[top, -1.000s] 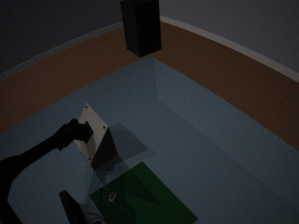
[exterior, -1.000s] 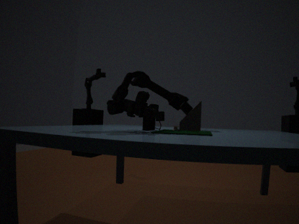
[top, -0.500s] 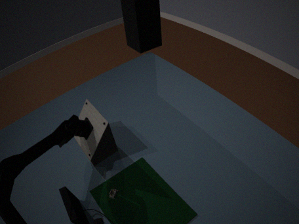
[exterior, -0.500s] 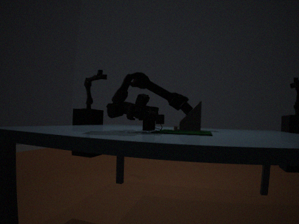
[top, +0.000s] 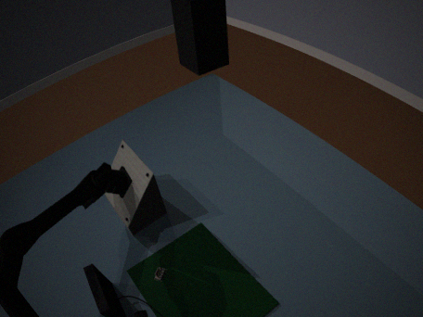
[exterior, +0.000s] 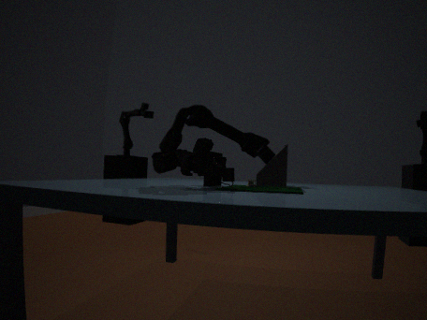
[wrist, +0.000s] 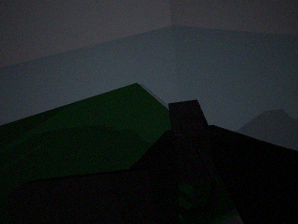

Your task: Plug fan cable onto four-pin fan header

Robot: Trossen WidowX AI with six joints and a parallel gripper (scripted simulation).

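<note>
The green board is 12 cm behind my gripper tip, 9 cm to the left of it and 7 cm below it. Also, from my gripper tip: white four-pin header: 21 cm behind, 5 cm below, 4 cm to the left; then black fan: 20 cm behind, 9 cm to the right, 1 cm above; then black plug: 1 cm to the left, 1 cm below.
</note>
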